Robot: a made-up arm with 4 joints.
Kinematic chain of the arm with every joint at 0, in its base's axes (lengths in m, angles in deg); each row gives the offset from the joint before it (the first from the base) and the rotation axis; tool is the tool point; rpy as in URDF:
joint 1: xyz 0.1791 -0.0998 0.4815 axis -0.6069 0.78 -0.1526
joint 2: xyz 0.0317 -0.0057 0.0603 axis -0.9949 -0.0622 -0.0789
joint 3: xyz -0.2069 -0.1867 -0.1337 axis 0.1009 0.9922 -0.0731
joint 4: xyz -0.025 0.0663 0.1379 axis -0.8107 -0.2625 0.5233
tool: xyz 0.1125 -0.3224 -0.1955 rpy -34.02 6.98 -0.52
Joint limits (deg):
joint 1: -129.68..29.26
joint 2: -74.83..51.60
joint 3: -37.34..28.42
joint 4: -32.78..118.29
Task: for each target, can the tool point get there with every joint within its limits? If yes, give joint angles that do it. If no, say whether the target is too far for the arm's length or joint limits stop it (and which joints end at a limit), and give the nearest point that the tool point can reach.
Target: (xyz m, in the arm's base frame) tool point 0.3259 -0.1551 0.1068
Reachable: yes | joints -19.82 -62.61 13.66 29.35
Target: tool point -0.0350 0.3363 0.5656
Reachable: no: joint limits stop it (at a limit: joint 1, joint 2, joint 3, joint 4) | nearest point 0.0596 0.2491 0.6789 | short by 0.171 m
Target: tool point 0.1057 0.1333 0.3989
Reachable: no: joint limits stop it (at a limit: joint 2, joint 4) | nearest point 0.2539 0.2542 0.2922 | short by 0.219 m
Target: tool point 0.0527 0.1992 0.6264
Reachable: no: joint limits stop it (at a limit: joint 2, joint 4) | nearest point 0.0608 0.2344 0.6873 | short by 0.071 m
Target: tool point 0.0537 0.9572 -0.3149
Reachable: no: too far | nearest point 0.1451 0.2818 0.1844 | short by 0.845 m
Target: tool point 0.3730 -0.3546 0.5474
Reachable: yes | joints -81.73 -39.77 14.96 92.17
